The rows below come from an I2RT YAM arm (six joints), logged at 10 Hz.
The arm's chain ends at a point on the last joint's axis. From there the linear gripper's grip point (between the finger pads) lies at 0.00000 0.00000 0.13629 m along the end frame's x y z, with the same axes.
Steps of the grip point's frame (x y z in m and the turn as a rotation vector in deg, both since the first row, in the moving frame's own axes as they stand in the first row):
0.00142, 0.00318, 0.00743, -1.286, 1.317, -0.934
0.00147, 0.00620, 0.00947, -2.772, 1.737, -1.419
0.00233, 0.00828, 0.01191, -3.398, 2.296, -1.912
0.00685, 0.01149, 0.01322, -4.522, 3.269, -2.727
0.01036, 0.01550, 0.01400, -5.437, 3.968, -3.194
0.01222, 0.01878, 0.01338, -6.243, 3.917, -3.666
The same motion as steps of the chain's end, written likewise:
-0.00174, 0.00015, 0.00750, -1.286, 1.317, -0.934
-0.00274, -0.00034, 0.00969, -2.772, 1.737, -1.419
-0.00326, 0.00030, 0.01226, -3.398, 2.296, -1.912
-0.00117, 0.00094, 0.01387, -4.522, 3.269, -2.727
0.00059, 0.00287, 0.01494, -5.437, 3.968, -3.194
0.00246, 0.00428, 0.01451, -6.243, 3.917, -3.666

